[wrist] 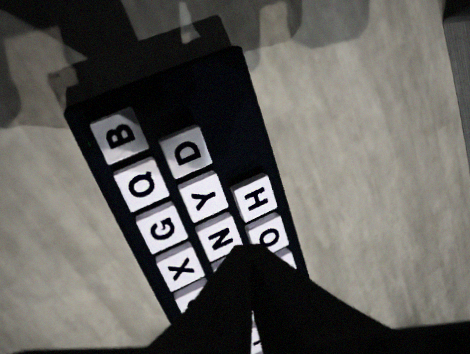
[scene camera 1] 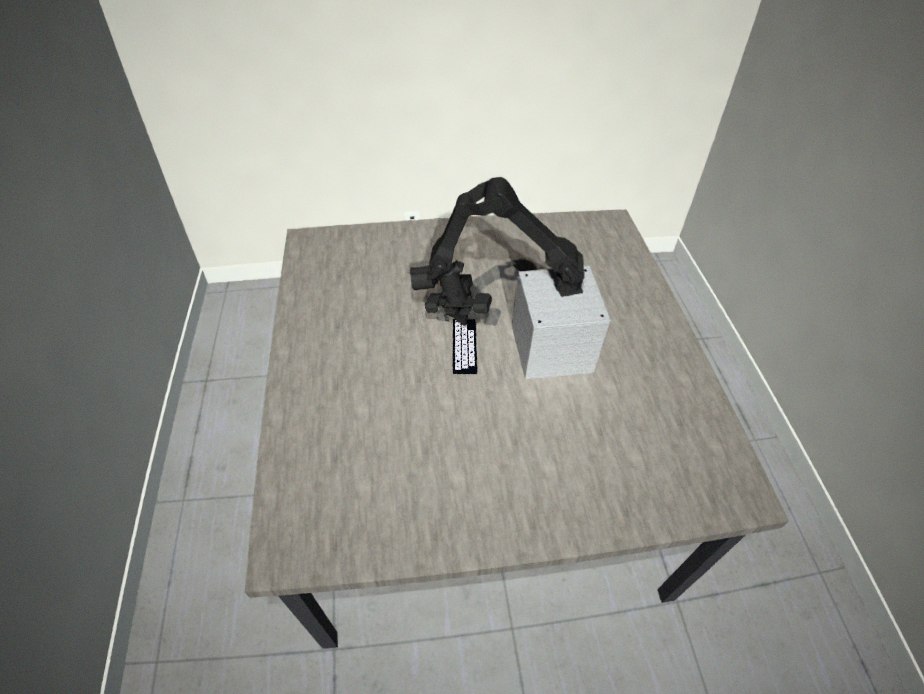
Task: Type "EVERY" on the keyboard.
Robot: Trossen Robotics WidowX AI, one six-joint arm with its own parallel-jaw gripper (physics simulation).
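Places are measured from the arm's base along level axes (x ahead, y left, z up), in metres.
Pixels of known places: gripper, fingertip midpoint: (wrist: 247, 257) (scene camera 1: 465, 324); arm's base at its link origin: (scene camera 1: 568, 286).
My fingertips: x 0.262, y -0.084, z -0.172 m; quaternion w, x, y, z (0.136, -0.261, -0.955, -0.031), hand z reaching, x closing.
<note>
For each thing: its top centre in the pictures, then the offset to it from my fingertips. Level surfaces: height alone.
- keyboard at its top centre: (wrist: 245, 300) (scene camera 1: 464, 343) 0.034 m down, 0.012 m ahead, 0.043 m left
- Y key at its top centre: (wrist: 204, 198) 0.034 m down, 0.001 m back, 0.009 m right
- N key at its top centre: (wrist: 221, 239) 0.034 m down, 0.004 m ahead, 0.009 m left
- O key at its top centre: (wrist: 269, 238) 0.034 m down, 0.013 m back, 0.024 m left
- wooden table at its surface level: 0.050 m down
The keyboard (scene camera 1: 464, 347) (wrist: 220, 95) is a narrow dark board with three rows of white letter keys, lying on the table. In the wrist view the keys B, Q, G, X, D, the Y key (wrist: 203, 197), N, H and O show. My gripper (scene camera 1: 463, 319) (wrist: 247, 257) is shut and empty. In the wrist view its tips cover part of the middle row just past the N key (wrist: 220, 237) and beside the O key (wrist: 268, 235). Its dark fingers hide the keys farther down, and I cannot tell whether the tips touch a key. The E, V and R keys do not show in the wrist view.
The arm's base stands on a light grey box (scene camera 1: 563, 347) to the right of the keyboard in the scene view. The wooden table (scene camera 1: 478, 478) extends around both. A pale wall (scene camera 1: 418, 97) rises behind the table's far edge. The arm's shadow falls across the keyboard's end near B.
</note>
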